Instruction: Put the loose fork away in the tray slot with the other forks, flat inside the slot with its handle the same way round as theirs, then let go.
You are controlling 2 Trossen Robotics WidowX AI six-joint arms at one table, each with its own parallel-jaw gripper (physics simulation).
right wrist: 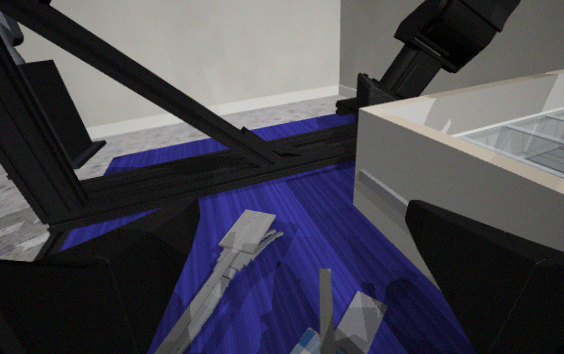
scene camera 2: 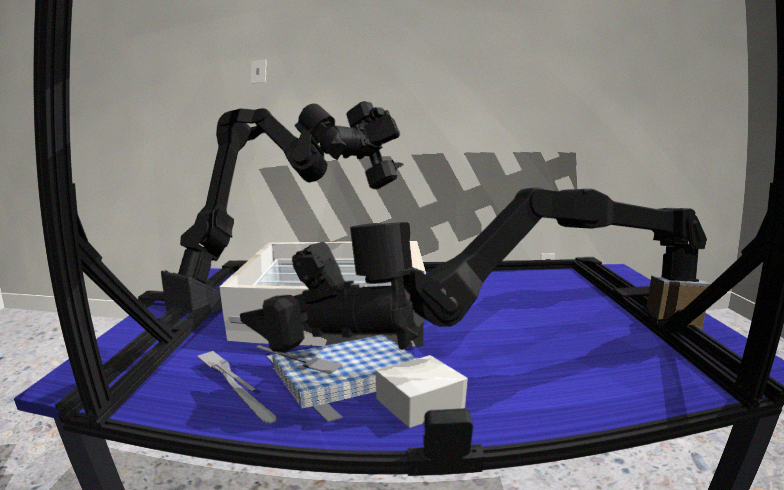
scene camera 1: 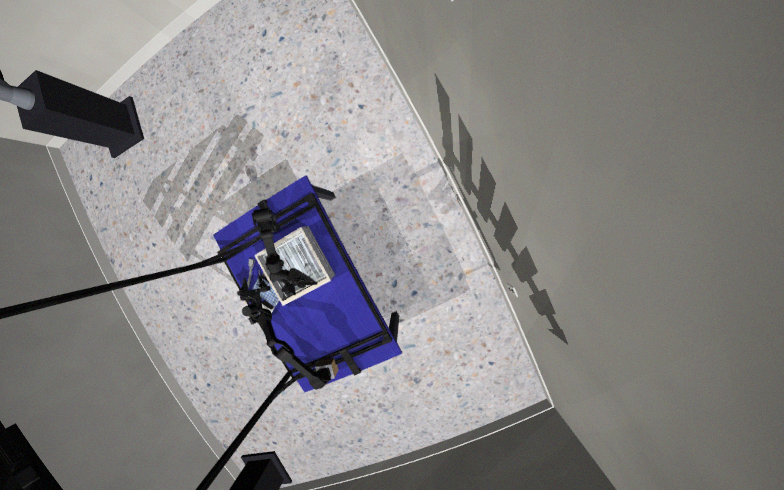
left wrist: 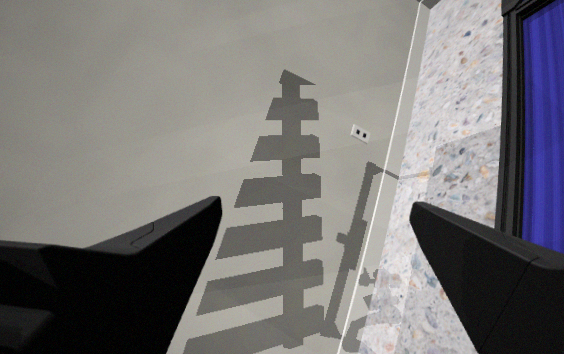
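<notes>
A pale fork [right wrist: 270,239] lies partly under a flat-headed utensil [scene camera 2: 254,404] [right wrist: 247,230] on the blue table. Another grey utensil [scene camera 2: 323,365] lies on the checked napkin stack; its kind is unclear, so I cannot tell which is the loose fork. The clear slotted tray [scene camera 2: 271,276] [right wrist: 520,135] sits inside a high-walled white box [scene camera 2: 245,300] [right wrist: 410,150]; its forks are not distinguishable. My left gripper [scene camera 1: 309,281] [scene camera 2: 389,149] [left wrist: 315,208] is open and empty, high above the box and facing the wall. My right gripper [scene camera 1: 241,288] [right wrist: 304,208] is open and empty, above the utensils beside the box.
The checked napkin stack [scene camera 2: 346,381] [right wrist: 305,345] stands before the box, with a pale strip [scene camera 2: 329,411] sticking out beneath. A white block [scene camera 2: 422,387] touches its right side. A black frame [scene camera 2: 520,453] edges the blue table [scene camera 2: 520,369] [scene camera 1: 317,340]. My two arms cross near the box.
</notes>
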